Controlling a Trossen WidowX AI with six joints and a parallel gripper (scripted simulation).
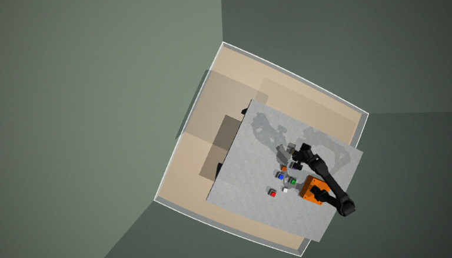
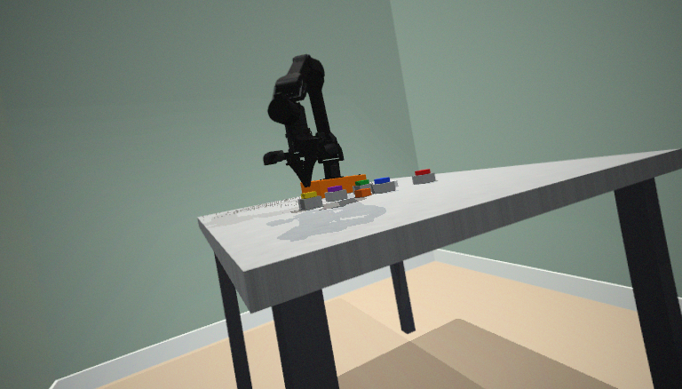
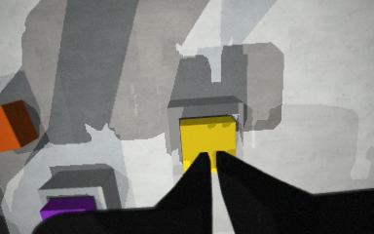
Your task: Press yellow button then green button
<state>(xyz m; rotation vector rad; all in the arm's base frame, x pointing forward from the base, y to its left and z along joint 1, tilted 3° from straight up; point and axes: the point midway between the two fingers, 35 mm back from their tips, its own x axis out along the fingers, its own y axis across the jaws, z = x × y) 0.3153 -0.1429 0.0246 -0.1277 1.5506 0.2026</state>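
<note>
The yellow button lies 2 cm below my gripper tip. Also, from my gripper tip: blue button 3 cm behind, 21 cm to the left, 2 cm below; small orange block 2 cm behind, 15 cm to the left, 4 cm below; purple button 7 cm behind, 9 cm to the left, 2 cm below.
</note>
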